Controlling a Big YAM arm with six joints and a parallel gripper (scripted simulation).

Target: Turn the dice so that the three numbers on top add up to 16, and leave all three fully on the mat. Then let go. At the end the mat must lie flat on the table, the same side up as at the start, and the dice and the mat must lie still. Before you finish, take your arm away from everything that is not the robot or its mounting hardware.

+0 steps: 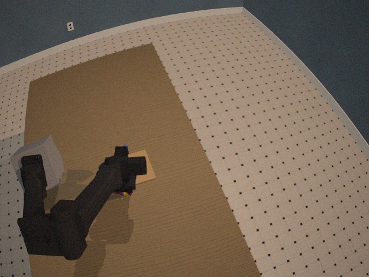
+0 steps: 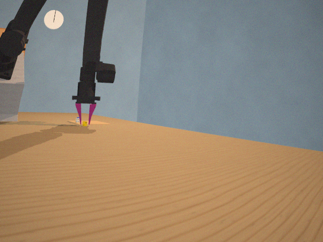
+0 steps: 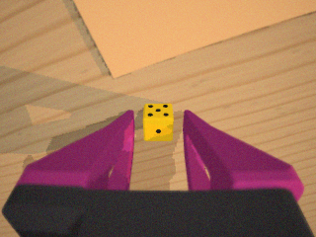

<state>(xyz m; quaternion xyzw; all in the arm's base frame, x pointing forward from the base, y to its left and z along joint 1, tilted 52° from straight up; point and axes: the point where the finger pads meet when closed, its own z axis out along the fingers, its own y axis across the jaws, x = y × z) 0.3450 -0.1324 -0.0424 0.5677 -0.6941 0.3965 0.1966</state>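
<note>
My hand is 1 cm above the yellow die. Also, from my hand: mat 5 cm ahead, 11 cm to the left, 1 cm below; white die 10 cm to the left; blue die 4 cm ahead, 21 cm to the left, 1 cm below.
</note>
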